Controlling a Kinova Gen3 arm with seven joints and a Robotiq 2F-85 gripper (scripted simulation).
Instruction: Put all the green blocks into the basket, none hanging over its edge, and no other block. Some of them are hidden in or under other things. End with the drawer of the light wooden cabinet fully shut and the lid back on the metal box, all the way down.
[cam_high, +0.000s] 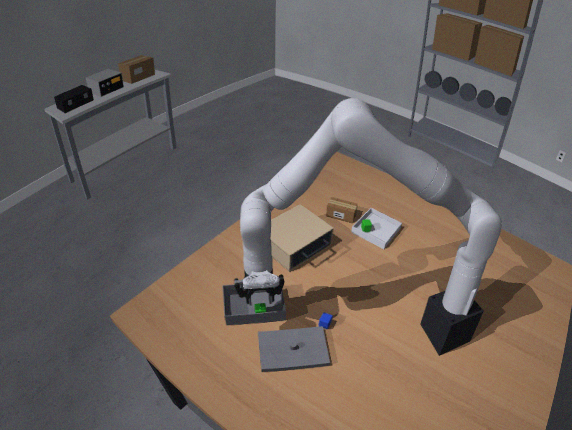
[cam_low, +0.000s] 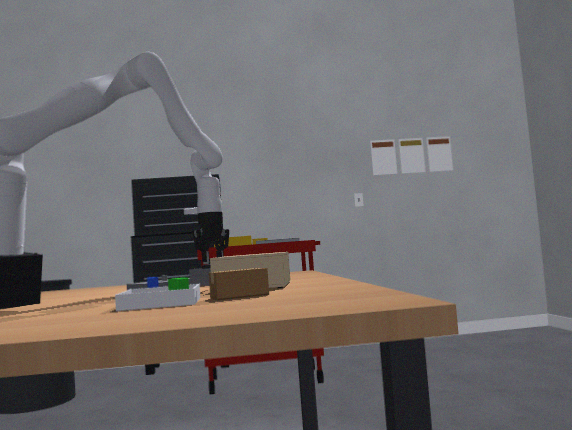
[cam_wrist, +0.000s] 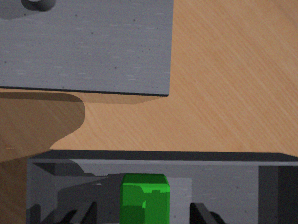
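My hand is 50 mm above the metal box and 30 mm short of it. From my hand the other things lie so: grey lid (160 mm behind, 60 mm below, 40 mm to the left); drawer (300 mm to the right, 100 mm ahead, 40 mm below); light wooden cabinet (300 mm to the right, 110 mm ahead, 40 mm below).
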